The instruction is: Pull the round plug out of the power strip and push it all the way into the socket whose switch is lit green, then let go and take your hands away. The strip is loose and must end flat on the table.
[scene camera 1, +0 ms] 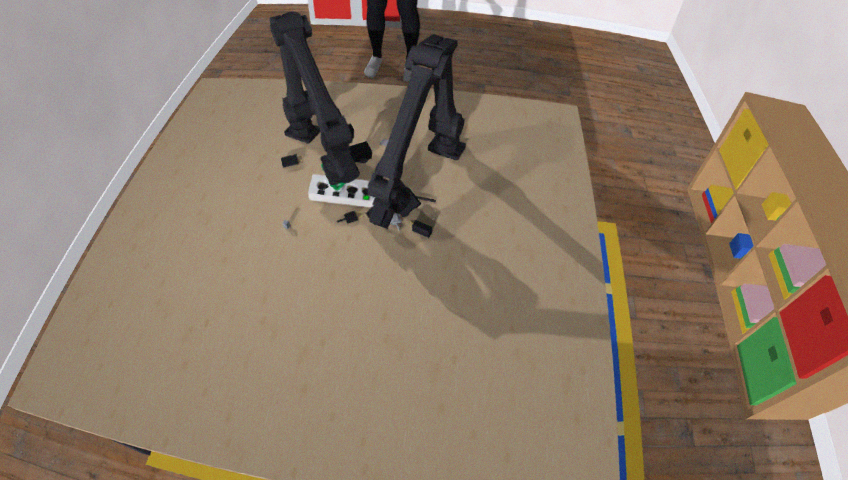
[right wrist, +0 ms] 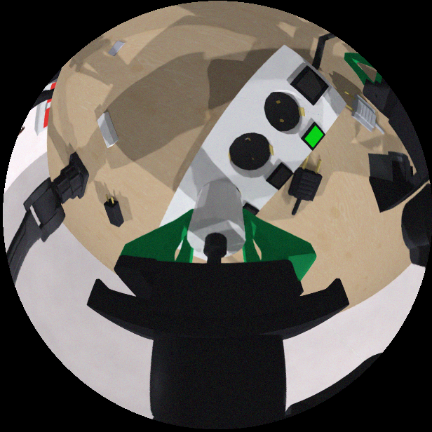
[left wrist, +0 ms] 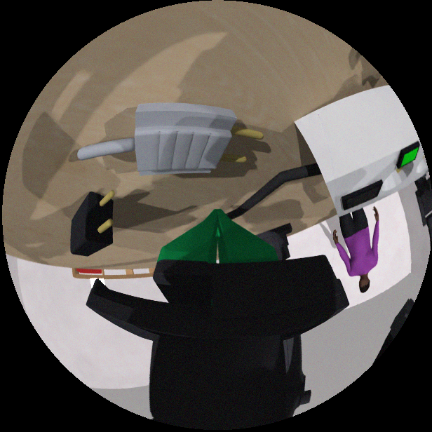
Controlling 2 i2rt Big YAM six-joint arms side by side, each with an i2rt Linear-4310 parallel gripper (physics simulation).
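Places are measured from the left arm's base along level axes (x right, y ahead, z up), in centimetres.
Pixels of known places: left gripper, fingertip midpoint: point(scene camera 1: 412, 203); right gripper, fingertip midpoint: point(scene camera 1: 335, 184); left arm's base, link origin: point(scene camera 1: 446, 148); right arm's base, link origin: point(scene camera 1: 302, 132).
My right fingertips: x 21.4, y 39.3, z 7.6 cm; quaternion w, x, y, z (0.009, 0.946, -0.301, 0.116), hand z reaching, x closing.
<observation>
For each thing: its middle in the pictures, then the offset to it from my right fingertips. "pt": a spot on its surface instead.
- white power strip, surface spot: point(scene camera 1: 328, 200) pt dz -4.6, dx +1.0, dy +3.5 cm
- grey plug, body centre: point(scene camera 1: 394, 216) dz -6.9, dx -20.0, dy -1.8 cm
The white power strip point(scene camera 1: 328, 200) point(left wrist: 350, 127) point(right wrist: 270, 75) lies across the table; the left wrist view does not tell whether it rests fully flat. Its green-lit switch point(scene camera 1: 366, 197) point(left wrist: 410, 156) point(right wrist: 314, 136) is beside the end socket point(right wrist: 282, 111), which is uncovered. My right gripper point(scene camera 1: 337, 186) point(right wrist: 217, 214) is shut on the pale round plug point(right wrist: 217, 212), which covers a socket farther along; its depth is hidden. My left gripper point(left wrist: 217, 215) point(right wrist: 365, 67) is shut, its tips meeting beyond the strip's end. The strip's black cord point(left wrist: 280, 180) point(right wrist: 321, 50) reaches the tips and disappears behind them.
A grey plug point(scene camera 1: 396, 221) point(left wrist: 180, 145) point(right wrist: 364, 112) lies near the strip's end. A black plug point(scene camera 1: 422, 228) point(left wrist: 92, 225) lies beyond it. Another black plug point(scene camera 1: 351, 217) point(right wrist: 306, 184) lies beside the strip, and a small one point(scene camera 1: 289, 160) point(right wrist: 114, 212) on its other side.
</observation>
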